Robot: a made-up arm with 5 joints.
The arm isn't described. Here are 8 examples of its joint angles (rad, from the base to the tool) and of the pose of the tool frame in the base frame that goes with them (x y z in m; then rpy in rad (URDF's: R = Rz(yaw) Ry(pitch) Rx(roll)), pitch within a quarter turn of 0, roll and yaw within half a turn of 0).
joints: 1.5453 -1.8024 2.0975 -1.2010 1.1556
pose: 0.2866 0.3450 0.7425 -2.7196 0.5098 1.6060
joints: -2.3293 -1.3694 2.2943 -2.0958 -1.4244
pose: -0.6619 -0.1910 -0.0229 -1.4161 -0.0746 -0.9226
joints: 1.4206 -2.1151 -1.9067 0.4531 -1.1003
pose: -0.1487 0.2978 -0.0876 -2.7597 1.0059 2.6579
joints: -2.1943 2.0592 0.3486 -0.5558 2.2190
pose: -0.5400 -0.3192 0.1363 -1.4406 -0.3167 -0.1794
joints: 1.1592 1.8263 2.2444 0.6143 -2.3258
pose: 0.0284 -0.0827 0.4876 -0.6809 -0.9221 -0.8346
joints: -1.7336 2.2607 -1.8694 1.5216 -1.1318
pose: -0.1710 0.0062 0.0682 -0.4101 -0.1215 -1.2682
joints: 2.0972 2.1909 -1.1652 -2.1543 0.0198
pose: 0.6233 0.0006 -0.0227 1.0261 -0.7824 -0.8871
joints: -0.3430 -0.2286 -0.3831 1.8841 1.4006
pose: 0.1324 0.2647 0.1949 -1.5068 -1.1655 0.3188
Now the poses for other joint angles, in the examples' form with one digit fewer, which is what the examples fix.
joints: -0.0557 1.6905 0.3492 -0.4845 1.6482
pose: 0.234 -0.168 -0.488 0.812 -1.059 -2.300
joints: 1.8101 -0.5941 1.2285 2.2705 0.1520
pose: -0.261 0.013 0.410 -0.402 -0.533 -1.221
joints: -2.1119 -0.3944 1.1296 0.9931 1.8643
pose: -0.187 0.323 -0.100 -2.981 -0.122 -0.278
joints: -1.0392 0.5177 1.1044 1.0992 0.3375
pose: 0.058 0.150 -0.227 -2.202 -0.109 -0.706
